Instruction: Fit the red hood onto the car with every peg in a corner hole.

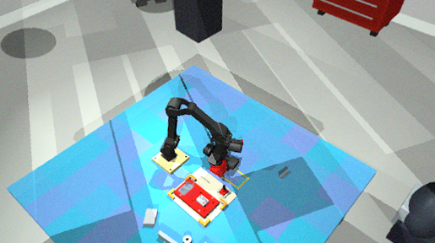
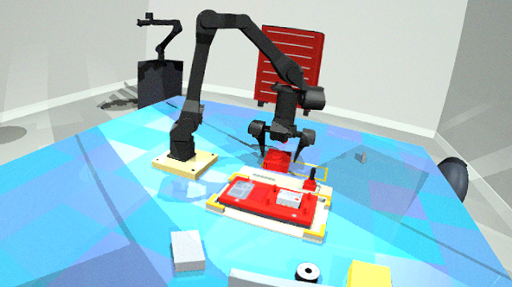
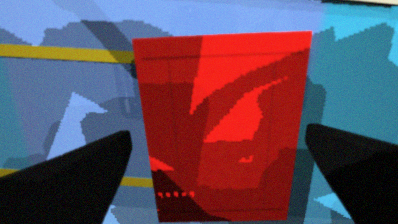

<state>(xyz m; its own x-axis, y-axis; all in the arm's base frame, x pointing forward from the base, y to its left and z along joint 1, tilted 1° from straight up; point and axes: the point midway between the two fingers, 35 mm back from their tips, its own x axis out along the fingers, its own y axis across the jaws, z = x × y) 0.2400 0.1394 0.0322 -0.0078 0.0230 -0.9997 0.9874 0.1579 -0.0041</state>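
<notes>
My gripper tip is 90 mm short of the engine block, 210 mm to the left of it and 10 mm below it. Also, from my gripper tip: black wheel 170 mm ahead, 390 mm to the right, 10 mm below; red hood right at my gripper tip; yellow block 280 mm ahead, 400 mm to the right.
</notes>
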